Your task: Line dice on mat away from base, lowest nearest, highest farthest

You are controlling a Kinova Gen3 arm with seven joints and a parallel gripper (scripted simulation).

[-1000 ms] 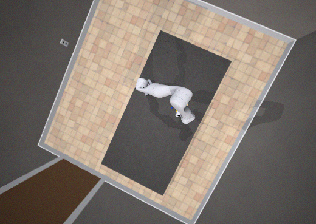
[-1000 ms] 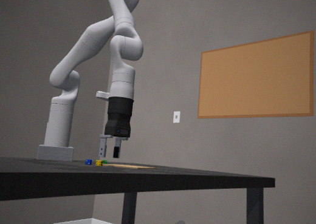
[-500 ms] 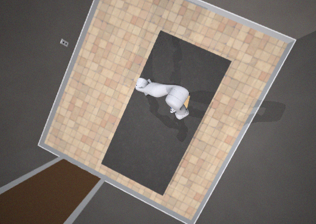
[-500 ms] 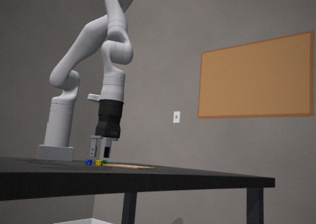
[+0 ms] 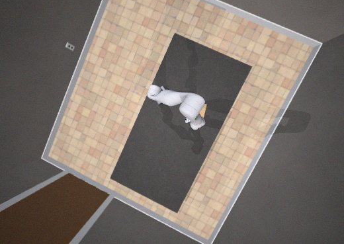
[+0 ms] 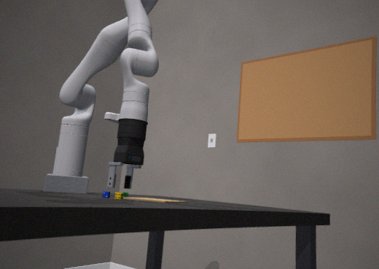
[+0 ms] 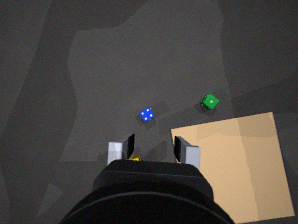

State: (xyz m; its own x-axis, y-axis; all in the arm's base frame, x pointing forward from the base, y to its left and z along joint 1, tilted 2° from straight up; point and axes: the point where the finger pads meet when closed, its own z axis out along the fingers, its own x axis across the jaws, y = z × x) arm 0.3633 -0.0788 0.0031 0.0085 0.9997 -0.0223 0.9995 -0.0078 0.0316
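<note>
Now: hand 40 mm past the blue die, 40 mm above it and 10 mm to the left of it. Also, from my hand: green die (70 mm to the left, 60 mm behind, 40 mm below); mat (110 mm to the left, 40 mm below, 40 mm ahead); yellow die (40 mm below, 30 mm ahead, 20 mm to the right).
</note>
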